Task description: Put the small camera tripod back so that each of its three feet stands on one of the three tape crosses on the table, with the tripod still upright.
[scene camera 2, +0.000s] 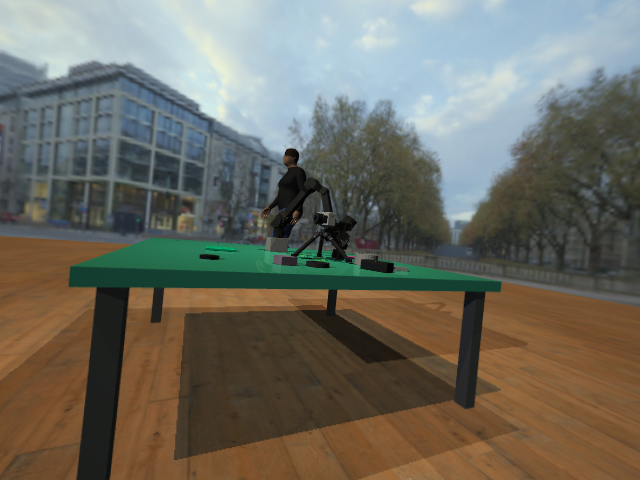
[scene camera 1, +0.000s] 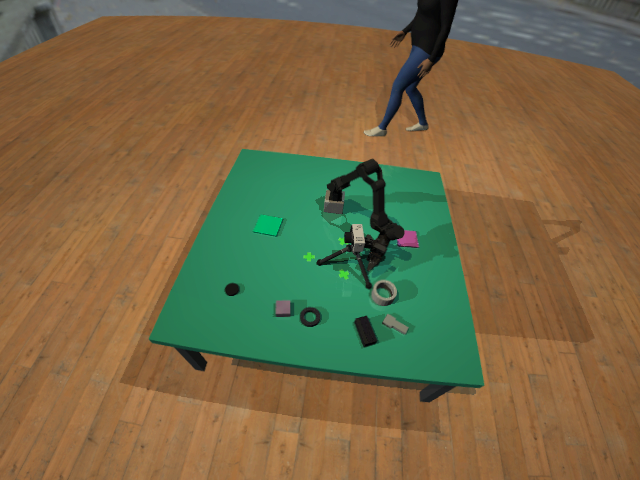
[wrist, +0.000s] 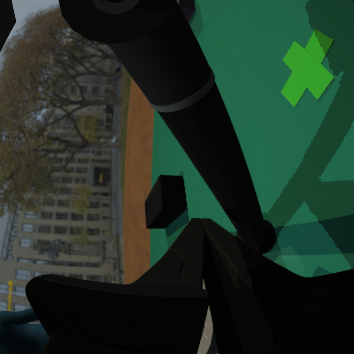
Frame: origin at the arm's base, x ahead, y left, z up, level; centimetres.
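Where they show: gripper, fingertip midpoint: [scene camera 2: 343,246] [scene camera 1: 367,270] [wrist: 199,226]; arm's base, origin of the base link: [scene camera 2: 278,237] [scene camera 1: 335,196].
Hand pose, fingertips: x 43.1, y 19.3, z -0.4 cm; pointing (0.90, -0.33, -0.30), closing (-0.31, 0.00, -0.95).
Things, the pixels of their top centre, and the offset from my fingertips. "pt": a spot on its surface instead.
- left green cross, middle of its top: [scene camera 1: 309,256] dx -7.6, dy -26.7, dz -7.1 cm
- front cross, middle of its top: [wrist: 305,66] [scene camera 1: 343,274] dx -1.0, dy -9.6, dz -7.1 cm
- back cross, middle of its top: [scene camera 1: 343,241] dx -20.4, dy -11.9, dz -7.1 cm
- grey ring, middle of its top: [scene camera 1: 385,290] [scene camera 2: 366,254] dx +6.8, dy +8.2, dz -2.3 cm
- black block, middle of its top: [wrist: 151,204] [scene camera 2: 377,261] [scene camera 1: 366,329] dx +25.1, dy +1.6, dz -3.6 cm
- pale T-shaped piece, middle of its top: [scene camera 1: 396,323] dx +19.9, dy +13.8, dz -5.6 cm
- black ring, middle of its top: [scene camera 2: 318,262] [scene camera 1: 310,316] dx +22.4, dy -20.8, dz -5.6 cm
- mauve block, middle of its top: [wrist: 172,9] [scene camera 2: 285,256] [scene camera 1: 283,306] dx +21.2, dy -32.2, dz -4.3 cm
- black disc, middle of its top: [scene camera 2: 209,255] [scene camera 1: 231,288] dx +16.3, dy -55.8, dz -6.1 cm
- magenta square, surface spot: [scene camera 1: 408,238] pt dx -27.9, dy +20.3, dz -6.2 cm
- green square, surface spot: [scene camera 1: 268,225] pt dx -22.0, dy -50.1, dz -6.1 cm
The black tripod [scene camera 1: 363,269] [scene camera 2: 308,243] [wrist: 205,140] stands upright with a pale camera [scene camera 1: 358,237] [scene camera 2: 326,219] on top. Its left foot is just right of the left green cross [scene camera 1: 309,256]. Its front foot is right of the front cross [scene camera 1: 343,274], close to the grey ring. The third foot is hidden in scene camera 1. The back cross [scene camera 1: 341,240] shows beside the camera. One cross [wrist: 307,68] shows in the wrist view; I cannot tell which. My gripper [scene camera 1: 371,265] [wrist: 199,226] is shut and empty, low on the tripod's right side, its tips near a leg's lower end. Contact is unclear.
A grey ring [scene camera 1: 375,298] lies by the front foot. A black block [scene camera 1: 366,331], a pale T-shaped piece [scene camera 1: 395,323], a black ring [scene camera 1: 303,316], a mauve block [scene camera 1: 282,308] and a black disc [scene camera 1: 232,289] lie in front. A magenta square [scene camera 1: 408,238] is behind right, a green square [scene camera 1: 268,225] left.
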